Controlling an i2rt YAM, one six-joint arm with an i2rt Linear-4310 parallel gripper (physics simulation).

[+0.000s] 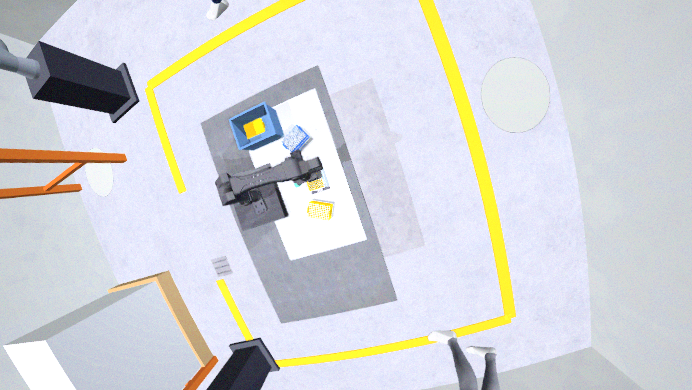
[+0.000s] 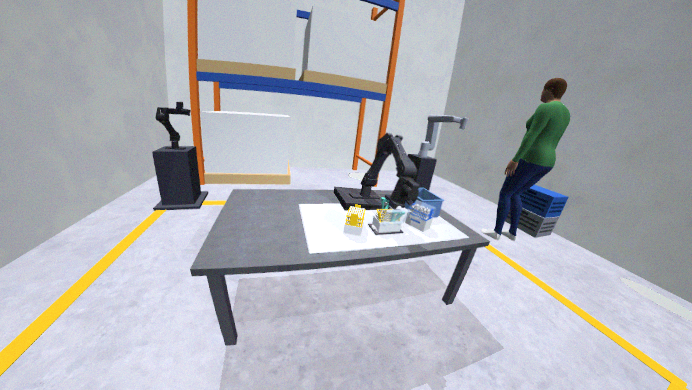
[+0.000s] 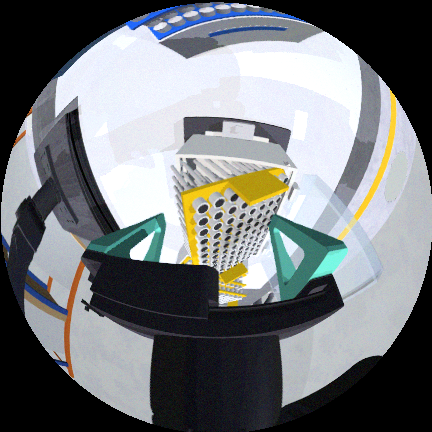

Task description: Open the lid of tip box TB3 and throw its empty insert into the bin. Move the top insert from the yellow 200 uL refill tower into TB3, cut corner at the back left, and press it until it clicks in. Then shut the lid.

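Tip box TB3 (image 1: 317,184) (image 2: 387,223) (image 3: 233,149) stands on the white mat (image 1: 319,237) (image 2: 329,237). Its clear lid (image 3: 342,229) is swung open to the side. A yellow insert (image 3: 225,213) full of tips lies in the box's opening; I cannot tell whether it sits fully down. My gripper (image 1: 303,180) (image 2: 391,206) (image 3: 218,214) is open, its teal fingers spread to either side of the insert without touching it. The yellow refill tower (image 1: 320,209) (image 2: 354,219) stands beside TB3. The blue bin (image 1: 237,127) (image 2: 430,199) holds a yellow insert (image 1: 253,128).
A blue tip box (image 1: 295,138) (image 2: 419,215) (image 3: 209,15) stands between TB3 and the bin. The arm's base (image 1: 256,208) is on the grey table (image 1: 314,285) (image 2: 251,232). A person (image 2: 537,140) stands right of the table by a blue crate (image 2: 544,201).
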